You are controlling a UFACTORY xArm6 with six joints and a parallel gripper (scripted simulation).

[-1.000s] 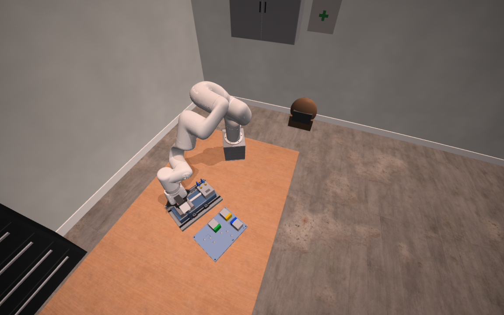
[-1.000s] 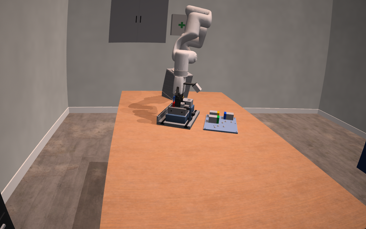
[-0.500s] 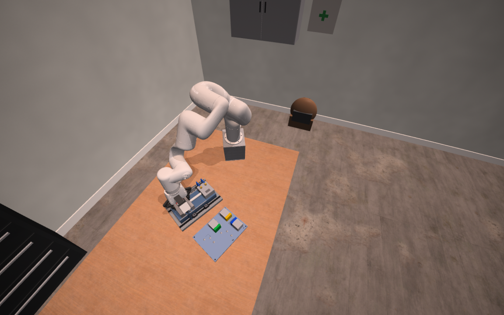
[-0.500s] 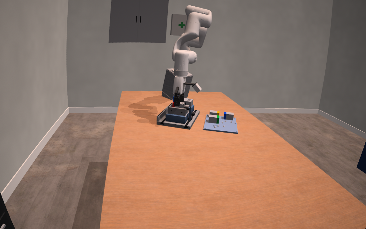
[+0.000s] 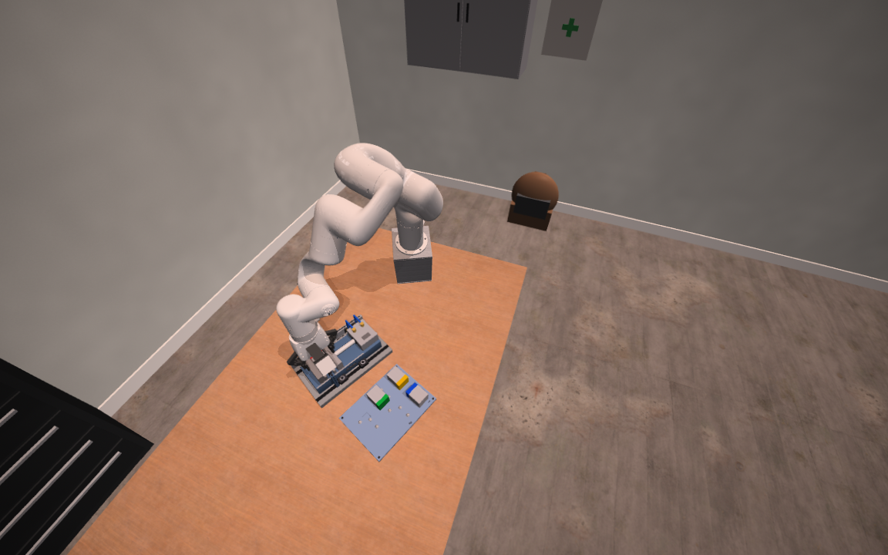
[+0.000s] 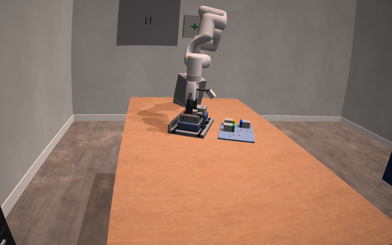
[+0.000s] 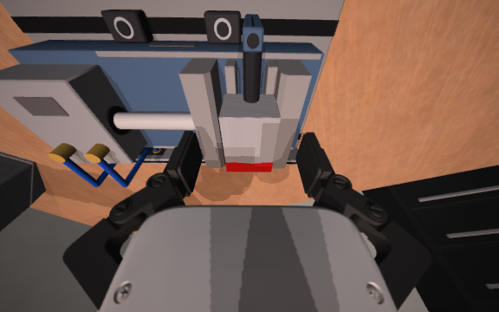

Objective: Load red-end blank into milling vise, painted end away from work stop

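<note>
Now: hand 2 cm above the red-ended blank. The rest, counted from my hand: fixed jaw: 3 cm ahead, 1 cm to the right, 4 cm below; then moving jaw: 3 cm behind, 2 cm to the left, 4 cm below; then dark work stop rod: 2 cm ahead, 4 cm to the left, 3 cm below.
</note>
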